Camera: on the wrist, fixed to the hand. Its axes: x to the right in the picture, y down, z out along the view.
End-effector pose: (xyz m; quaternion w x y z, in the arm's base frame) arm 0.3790 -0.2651 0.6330 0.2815 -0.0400 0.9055 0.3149
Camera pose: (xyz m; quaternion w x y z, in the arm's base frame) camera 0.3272 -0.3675 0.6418 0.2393 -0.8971 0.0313 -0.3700
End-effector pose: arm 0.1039 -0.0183 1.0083 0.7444 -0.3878 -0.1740 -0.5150
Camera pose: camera 0.0448 -0.1160 0.9938 0.4439 -0.2884 0.3727 0.7621
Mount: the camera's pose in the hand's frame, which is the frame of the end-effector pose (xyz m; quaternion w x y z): 0.0280 -0.0640 -0.0915 0.0151 0.1019 0.0894 -0.9907
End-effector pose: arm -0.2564 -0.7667 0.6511 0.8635 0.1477 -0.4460 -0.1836
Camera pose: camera -0.1779 -0.8278 0.5932 0.1440 -0.5484 -0.1981 0.7995
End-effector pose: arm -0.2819 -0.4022 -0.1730 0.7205 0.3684 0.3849 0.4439
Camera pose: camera -0.3311 -0.3805 -0.2748 0.3787 -0.3420 0.4804 -0.7133
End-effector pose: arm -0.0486 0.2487 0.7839 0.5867 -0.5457 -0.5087 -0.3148
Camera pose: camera -0.0766 0.1528 0.8411 0.2019 -0.5837 0.5279 0.5830
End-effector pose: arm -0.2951 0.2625 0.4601 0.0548 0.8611 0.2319 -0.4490
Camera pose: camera -0.2417 0.3567 0.4991 0.5525 0.1710 -0.8158 0.0077
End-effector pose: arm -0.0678 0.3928 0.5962 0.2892 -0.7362 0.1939 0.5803
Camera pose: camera 0.0469 0.3831 0.5966 0.6369 -0.2256 -0.6414 -0.3633
